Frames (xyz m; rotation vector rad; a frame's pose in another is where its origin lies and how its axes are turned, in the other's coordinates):
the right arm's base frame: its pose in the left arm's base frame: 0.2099 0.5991 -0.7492 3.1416 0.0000 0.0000
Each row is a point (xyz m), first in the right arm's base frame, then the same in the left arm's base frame.
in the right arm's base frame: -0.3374 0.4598 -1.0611
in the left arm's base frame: -0.1275 0.1393 0.3119
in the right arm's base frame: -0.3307 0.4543 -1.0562
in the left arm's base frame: -0.1208 0.1448 0.3070
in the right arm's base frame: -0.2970 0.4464 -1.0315
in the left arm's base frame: -0.0871 0.1527 0.2823
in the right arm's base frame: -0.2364 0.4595 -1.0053
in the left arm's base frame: -0.0265 0.1396 0.2561
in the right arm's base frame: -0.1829 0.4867 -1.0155
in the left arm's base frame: 0.0270 0.1124 0.2663
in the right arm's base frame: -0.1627 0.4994 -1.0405
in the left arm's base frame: 0.0472 0.0997 0.2913
